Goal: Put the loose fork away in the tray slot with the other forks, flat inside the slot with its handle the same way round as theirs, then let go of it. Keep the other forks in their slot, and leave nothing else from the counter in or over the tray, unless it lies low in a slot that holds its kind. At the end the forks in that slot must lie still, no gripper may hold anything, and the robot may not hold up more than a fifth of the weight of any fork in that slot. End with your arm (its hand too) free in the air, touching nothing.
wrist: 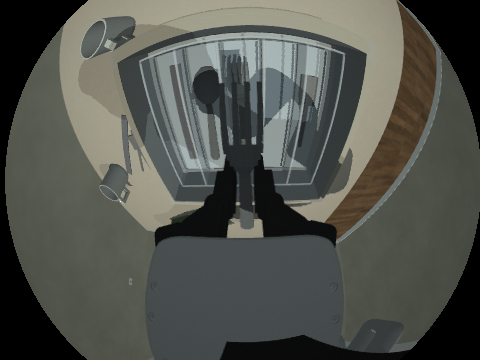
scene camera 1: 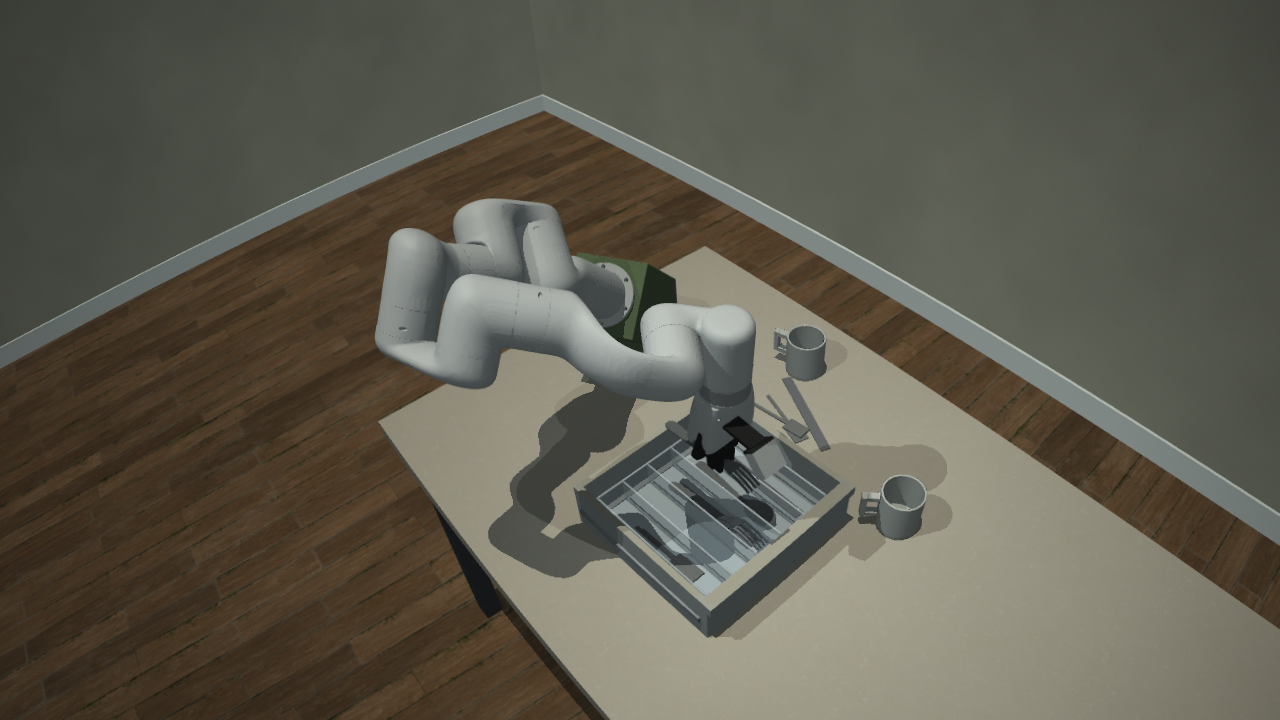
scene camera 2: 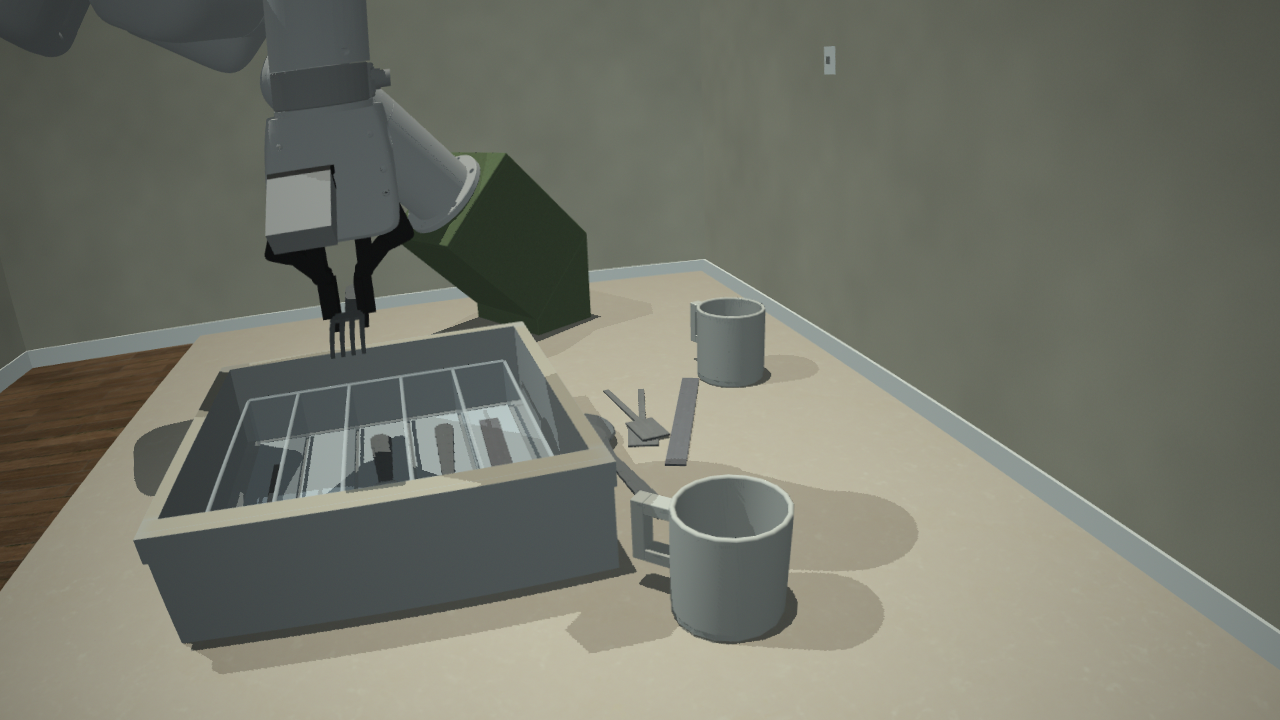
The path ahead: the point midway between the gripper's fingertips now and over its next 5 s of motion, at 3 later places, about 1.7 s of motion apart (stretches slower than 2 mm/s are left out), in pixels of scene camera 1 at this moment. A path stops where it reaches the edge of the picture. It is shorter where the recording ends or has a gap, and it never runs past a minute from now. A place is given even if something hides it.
My gripper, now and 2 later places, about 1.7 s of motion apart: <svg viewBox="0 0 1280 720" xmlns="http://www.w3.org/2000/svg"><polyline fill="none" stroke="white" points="720,463 719,500 720,506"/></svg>
